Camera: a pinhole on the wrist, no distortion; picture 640 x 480 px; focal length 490.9 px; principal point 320.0 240.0 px. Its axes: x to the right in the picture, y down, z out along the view. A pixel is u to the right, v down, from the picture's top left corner.
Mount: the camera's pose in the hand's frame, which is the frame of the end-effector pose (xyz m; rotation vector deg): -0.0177 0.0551 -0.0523 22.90 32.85 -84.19
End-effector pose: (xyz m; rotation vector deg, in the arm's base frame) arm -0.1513 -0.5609 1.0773 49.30 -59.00 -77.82
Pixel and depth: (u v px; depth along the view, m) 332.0 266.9 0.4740
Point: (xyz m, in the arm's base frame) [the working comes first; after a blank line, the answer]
In the camera's frame: 0.0116 0.0260 0.4740

-0.5340 -0.6095 0.9787
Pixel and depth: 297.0 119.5 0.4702
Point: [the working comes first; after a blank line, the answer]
In the camera's frame: -0.0220 -0.1154 0.4702

-0.5463 -0.4656 0.9949
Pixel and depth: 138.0 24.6 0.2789
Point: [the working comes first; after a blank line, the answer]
In the camera's frame: -0.1034 -0.1224 0.2789

-0.3843 -0.4351 1.1216
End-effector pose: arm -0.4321 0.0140 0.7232 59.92 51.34 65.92
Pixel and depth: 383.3 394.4 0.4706
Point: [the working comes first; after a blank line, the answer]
In the camera's frame: 0.0607 0.1480 0.4706

-0.0653 0.1251 0.5492
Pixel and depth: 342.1 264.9 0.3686
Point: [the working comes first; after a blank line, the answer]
In the camera's frame: 0.0166 0.0187 0.3686

-0.1575 0.0020 0.6229
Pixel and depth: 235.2 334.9 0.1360
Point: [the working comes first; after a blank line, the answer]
In the camera's frame: -0.0235 0.0263 0.1360

-0.3619 0.0254 0.7388
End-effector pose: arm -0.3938 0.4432 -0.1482 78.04 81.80 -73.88
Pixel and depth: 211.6 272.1 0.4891
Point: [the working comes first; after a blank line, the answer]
In the camera's frame: -0.1080 0.0320 0.4891

-0.5857 0.0780 -0.2737
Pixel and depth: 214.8 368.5 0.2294
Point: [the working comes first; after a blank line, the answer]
In the camera's frame: -0.0492 0.0600 0.2294

-0.4541 0.3087 -0.2398
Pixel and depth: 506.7 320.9 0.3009
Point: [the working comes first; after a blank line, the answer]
In the camera's frame: 0.1144 0.0496 0.3009

-0.6219 0.3592 -0.2041
